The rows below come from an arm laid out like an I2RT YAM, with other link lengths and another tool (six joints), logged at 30 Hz.
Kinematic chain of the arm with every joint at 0, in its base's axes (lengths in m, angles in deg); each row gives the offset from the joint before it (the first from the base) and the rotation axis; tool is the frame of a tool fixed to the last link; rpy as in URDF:
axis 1: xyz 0 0 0.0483 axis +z
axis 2: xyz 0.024 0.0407 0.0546 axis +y
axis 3: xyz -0.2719 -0.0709 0 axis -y
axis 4: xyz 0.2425 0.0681 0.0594 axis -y
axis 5: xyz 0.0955 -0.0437 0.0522 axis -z
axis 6: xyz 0.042 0 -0.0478 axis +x
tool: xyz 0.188 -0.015 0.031 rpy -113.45 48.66 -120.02
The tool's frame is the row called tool.
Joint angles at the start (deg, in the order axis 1, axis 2, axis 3, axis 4, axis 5, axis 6):
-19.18, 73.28, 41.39, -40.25, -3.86, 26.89
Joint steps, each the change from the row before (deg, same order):
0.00, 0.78, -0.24, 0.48, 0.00, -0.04
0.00, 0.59, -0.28, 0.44, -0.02, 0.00
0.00, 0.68, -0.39, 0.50, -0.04, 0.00
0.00, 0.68, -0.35, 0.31, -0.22, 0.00
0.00, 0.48, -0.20, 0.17, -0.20, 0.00
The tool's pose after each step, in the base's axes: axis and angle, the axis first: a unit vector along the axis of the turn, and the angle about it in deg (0 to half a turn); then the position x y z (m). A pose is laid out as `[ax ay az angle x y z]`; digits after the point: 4 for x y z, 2 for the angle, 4 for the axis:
[-0.0702 -0.9975 -0.0055 178.47 0.2838 -0.1174 -0.0220]
[-0.0702 -0.9975 -0.0067 178.06 0.2830 -0.1170 -0.0257]
[-0.0701 -0.9975 -0.0083 177.52 0.2816 -0.1164 -0.0304]
[-0.0695 -0.9975 -0.0117 176.88 0.2796 -0.1148 -0.0353]
[-0.0690 -0.9975 -0.0145 176.44 0.2783 -0.1134 -0.0385]

